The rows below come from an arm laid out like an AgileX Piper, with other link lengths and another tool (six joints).
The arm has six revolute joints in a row. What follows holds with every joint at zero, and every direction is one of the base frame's.
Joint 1 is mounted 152.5 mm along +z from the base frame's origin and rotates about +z.
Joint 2 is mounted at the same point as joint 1 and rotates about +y.
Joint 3 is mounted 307.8 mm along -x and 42.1 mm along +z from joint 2 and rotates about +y.
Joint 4 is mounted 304.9 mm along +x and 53.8 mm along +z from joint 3 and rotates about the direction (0.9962, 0, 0.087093).
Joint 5 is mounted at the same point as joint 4 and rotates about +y.
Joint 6 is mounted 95.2 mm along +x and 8.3 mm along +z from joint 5 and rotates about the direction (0.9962, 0, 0.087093).
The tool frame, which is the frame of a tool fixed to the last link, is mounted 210.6 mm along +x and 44 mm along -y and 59.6 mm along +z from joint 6; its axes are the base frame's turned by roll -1.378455, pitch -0.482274 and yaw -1.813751 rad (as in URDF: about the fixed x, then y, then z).
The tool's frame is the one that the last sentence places.
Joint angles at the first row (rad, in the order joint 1, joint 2, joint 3, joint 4, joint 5, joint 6):
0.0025 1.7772 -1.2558 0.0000 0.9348 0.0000
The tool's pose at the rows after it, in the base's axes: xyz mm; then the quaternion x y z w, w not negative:
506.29 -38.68 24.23 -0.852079 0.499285 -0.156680 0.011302
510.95 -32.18 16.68 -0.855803 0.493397 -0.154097 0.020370
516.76 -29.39 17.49 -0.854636 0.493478 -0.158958 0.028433
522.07 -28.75 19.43 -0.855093 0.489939 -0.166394 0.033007
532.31 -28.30 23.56 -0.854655 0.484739 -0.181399 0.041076
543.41 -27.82 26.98 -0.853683 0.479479 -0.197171 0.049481
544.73 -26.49 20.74 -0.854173 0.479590 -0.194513 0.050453
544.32 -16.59 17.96 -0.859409 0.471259 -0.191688 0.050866
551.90 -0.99 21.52 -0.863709 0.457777 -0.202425 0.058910
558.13 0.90 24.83 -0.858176 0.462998 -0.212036 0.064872
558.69 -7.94 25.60 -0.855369 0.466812 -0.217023 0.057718
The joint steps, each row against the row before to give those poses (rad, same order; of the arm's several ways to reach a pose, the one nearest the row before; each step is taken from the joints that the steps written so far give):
0.0001 0.0486 -0.0019 0.0144 -0.0426 -0.0219
0.0000 0.0181 0.0000 0.0252 -0.0211 -0.0296
-0.0001 0.0033 -0.0025 0.0126 -0.0173 -0.0079
0.0000 0.0000 0.0000 0.0022 -0.0169 -0.0096
0.0000 0.0001 0.0000 0.0016 -0.0336 -0.0130
0.0000 0.0031 0.0000 0.0023 -0.0386 -0.0134
0.0000 0.0144 -0.0010 0.0068 -0.0094 -0.0050
0.0180 0.0050 0.0000 0.0003 0.0008 -0.0020
0.0295 0.0000 0.0000 -0.0023 -0.0257 0.0000
0.0061 0.0000 0.0000 -0.0033 -0.0248 0.0205
-0.0068 0.0000 0.0000 -0.0249 -0.0024 0.0195

